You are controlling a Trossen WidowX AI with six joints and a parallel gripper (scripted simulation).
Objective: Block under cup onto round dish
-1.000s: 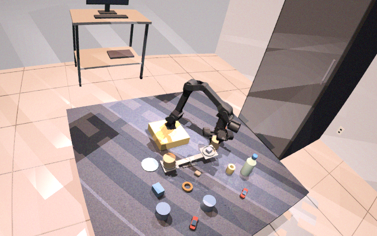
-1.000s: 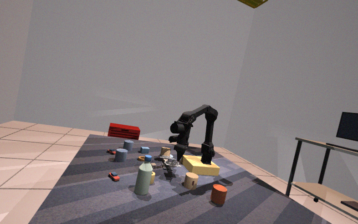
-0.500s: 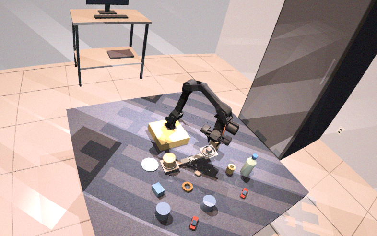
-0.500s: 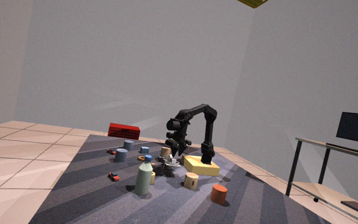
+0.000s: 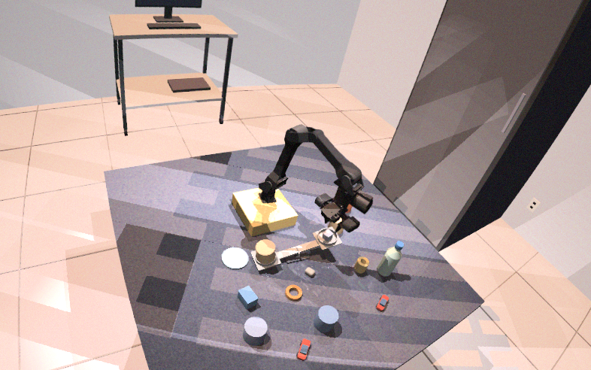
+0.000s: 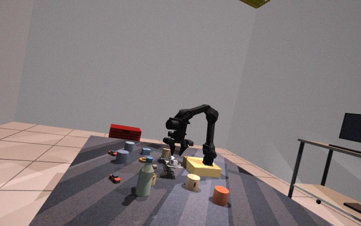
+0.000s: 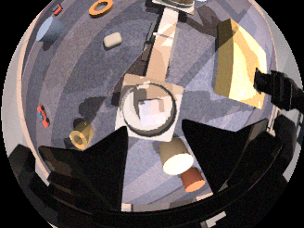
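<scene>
Now: the grey block 4 cm below my gripper tip. Also, from my gripper tip: green bottle (17 cm ahead, 21 cm to the left, 2 cm below); yellow spool (13 cm ahead, 11 cm to the left, 11 cm below); grey balance (12 cm to the right, 9 cm below).
</scene>
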